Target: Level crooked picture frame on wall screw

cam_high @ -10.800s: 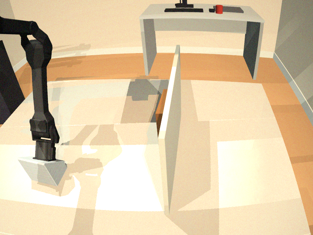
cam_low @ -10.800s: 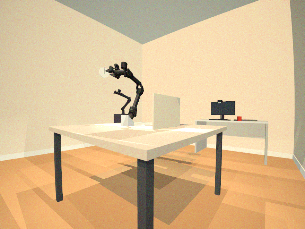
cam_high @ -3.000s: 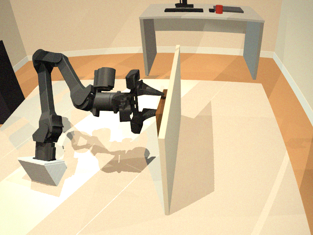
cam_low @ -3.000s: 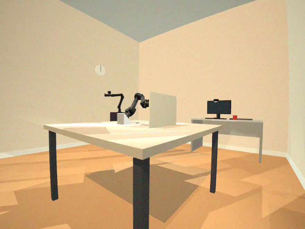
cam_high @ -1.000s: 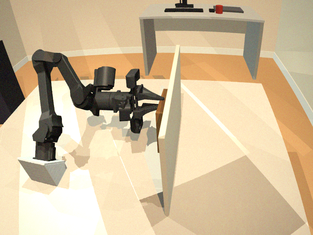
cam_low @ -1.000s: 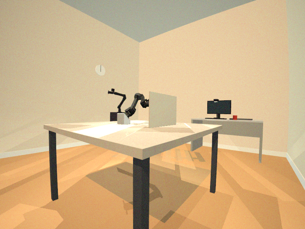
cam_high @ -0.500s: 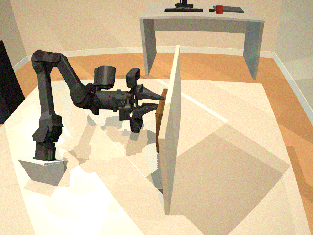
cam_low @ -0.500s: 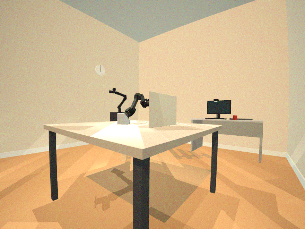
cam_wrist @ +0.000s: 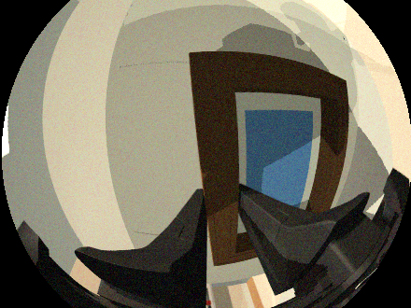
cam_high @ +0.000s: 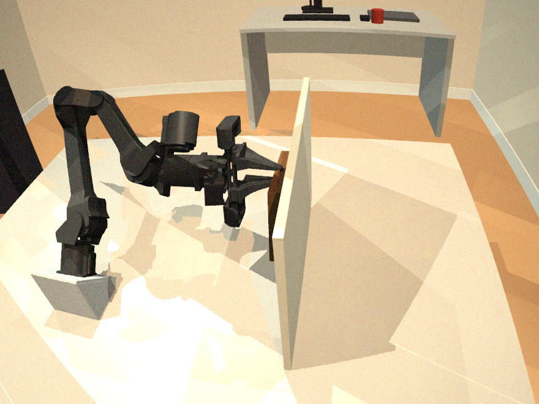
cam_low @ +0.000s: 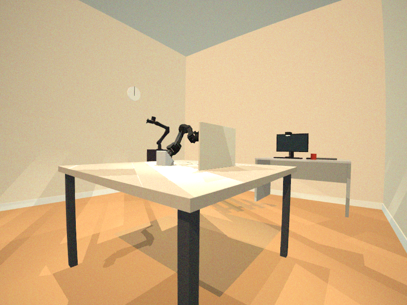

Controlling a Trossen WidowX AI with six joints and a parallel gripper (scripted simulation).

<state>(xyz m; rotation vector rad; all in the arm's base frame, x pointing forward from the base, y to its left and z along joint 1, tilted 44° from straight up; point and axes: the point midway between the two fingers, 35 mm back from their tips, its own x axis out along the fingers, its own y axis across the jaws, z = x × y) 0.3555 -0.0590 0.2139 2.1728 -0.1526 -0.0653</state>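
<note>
Now: gripper tip 5 cm above the picture frame, 1 cm to the left of it and 1 cm short of it. Also, from my gripper tip: wall panel: 7 cm below, 2 cm ahead, 1 cm to the right.
</note>
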